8 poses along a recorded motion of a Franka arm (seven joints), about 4.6 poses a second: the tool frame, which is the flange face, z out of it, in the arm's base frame.
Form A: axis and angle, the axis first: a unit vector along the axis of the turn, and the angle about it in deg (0 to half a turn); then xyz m.
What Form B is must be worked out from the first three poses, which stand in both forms.
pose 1, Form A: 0.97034, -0.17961, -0.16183, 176.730, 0.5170, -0.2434, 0.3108
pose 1, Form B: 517.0, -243.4, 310.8, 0.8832, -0.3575, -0.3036, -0.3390, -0.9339, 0.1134
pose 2, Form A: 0.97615, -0.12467, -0.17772, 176.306, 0.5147, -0.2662, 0.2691
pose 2, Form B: 514.7, -266.2, 269.1, 0.9058, -0.2546, -0.3386, -0.2317, -0.9669, 0.1072
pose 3, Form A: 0.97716, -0.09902, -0.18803, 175.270, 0.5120, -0.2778, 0.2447
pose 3, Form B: 512.0, -277.8, 244.7, 0.9098, -0.2087, -0.3587, -0.1777, -0.9770, 0.1178
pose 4, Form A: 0.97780, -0.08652, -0.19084, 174.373, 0.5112, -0.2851, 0.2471
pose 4, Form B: 511.2, -285.1, 247.1, 0.9124, -0.1875, -0.3638, -0.1501, -0.9802, 0.1288
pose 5, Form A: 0.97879, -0.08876, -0.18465, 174.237, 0.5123, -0.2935, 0.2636
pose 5, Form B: 512.3, -293.5, 263.6, 0.9163, -0.1919, -0.3516, -0.1548, -0.9792, 0.1310
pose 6, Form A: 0.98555, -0.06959, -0.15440, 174.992, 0.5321, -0.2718, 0.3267
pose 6, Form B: 532.1, -271.8, 326.7, 0.9427, -0.1504, -0.2977, -0.1234, -0.9865, 0.1075
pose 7, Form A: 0.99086, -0.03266, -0.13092, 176.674, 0.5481, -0.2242, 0.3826
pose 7, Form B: 548.1, -224.2, 382.6, 0.9636, -0.0723, -0.2573, -0.0571, -0.9962, 0.0660
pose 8, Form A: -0.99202, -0.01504, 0.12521, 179.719, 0.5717, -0.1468, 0.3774
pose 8, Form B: 571.7, -146.8, 377.4, 0.9682, 0.0305, -0.2483, 0.0292, -0.9995, -0.0086
